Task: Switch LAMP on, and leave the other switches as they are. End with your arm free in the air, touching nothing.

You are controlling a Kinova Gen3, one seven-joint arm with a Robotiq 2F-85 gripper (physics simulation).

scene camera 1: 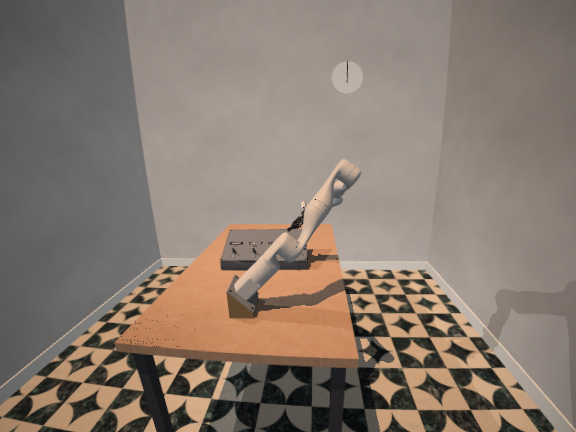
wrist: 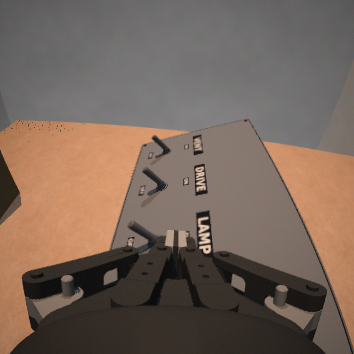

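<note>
The grey switch panel lies on the table. In the wrist view the LAMP label is beside the LAMP lever, which leans toward its OFF side; its base is partly hidden by the gripper. The DRIVE lever and the VENT lever also lean toward OFF. My gripper is shut and empty, above the panel. In the wrist view its fingertips cover part of the small ON label by LAMP.
The wooden table carries the panel and the arm's base block. The arm hides the right part of the panel in the scene view. Grey walls stand behind and at both sides.
</note>
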